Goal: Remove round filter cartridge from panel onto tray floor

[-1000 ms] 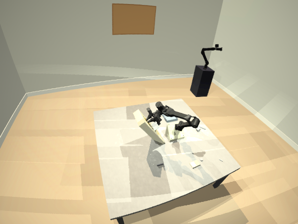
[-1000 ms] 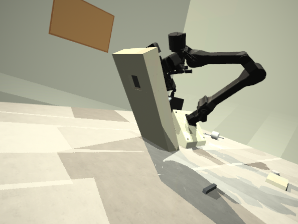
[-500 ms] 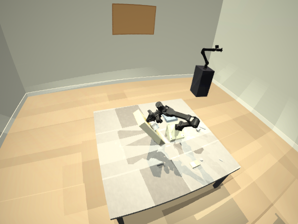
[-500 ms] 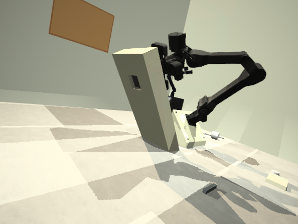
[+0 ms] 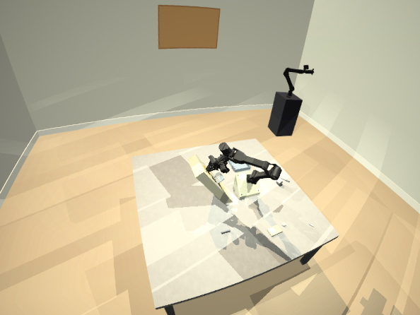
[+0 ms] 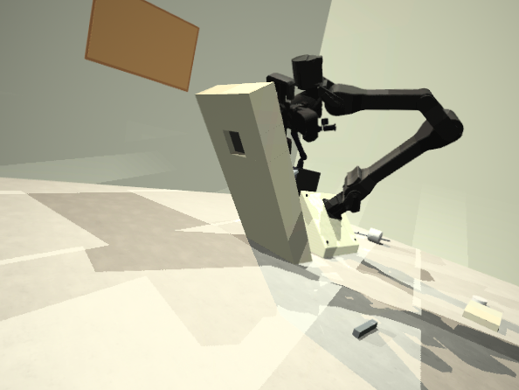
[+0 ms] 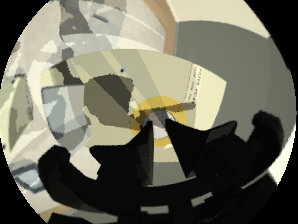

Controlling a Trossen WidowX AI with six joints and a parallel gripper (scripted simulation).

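The square grey-rimmed tray is 390 mm behind my gripper tip, 330 mm to the right of it and 260 mm below it. From my gripper tip the other things lie so: dark block: 80 mm behind, 300 mm to the left, 260 mm below; then flat cream pad: 400 mm behind, 380 mm to the left, 260 mm below; then round filter cartridge: 10 mm ahead, 10 mm below.
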